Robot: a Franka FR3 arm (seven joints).
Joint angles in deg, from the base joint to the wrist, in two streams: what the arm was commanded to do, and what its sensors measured. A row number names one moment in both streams.
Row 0, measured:
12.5 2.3 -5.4 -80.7 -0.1 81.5 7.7
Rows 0 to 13, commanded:
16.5 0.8 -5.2 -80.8 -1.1 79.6 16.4
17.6 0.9 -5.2 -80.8 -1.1 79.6 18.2
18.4 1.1 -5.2 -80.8 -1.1 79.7 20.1
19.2 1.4 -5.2 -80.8 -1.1 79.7 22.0
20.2 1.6 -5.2 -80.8 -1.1 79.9 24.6
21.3 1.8 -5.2 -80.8 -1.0 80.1 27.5
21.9 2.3 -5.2 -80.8 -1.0 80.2 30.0
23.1 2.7 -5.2 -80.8 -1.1 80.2 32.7
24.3 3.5 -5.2 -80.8 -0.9 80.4 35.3
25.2 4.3 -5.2 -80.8 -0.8 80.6 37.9
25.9 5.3 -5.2 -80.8 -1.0 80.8 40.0
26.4 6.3 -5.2 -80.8 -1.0 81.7 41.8
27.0 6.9 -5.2 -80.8 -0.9 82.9 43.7
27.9 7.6 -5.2 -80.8 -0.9 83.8 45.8
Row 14, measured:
26.2 5.2 -5.0 -81.0 -0.3 81.3 39.9
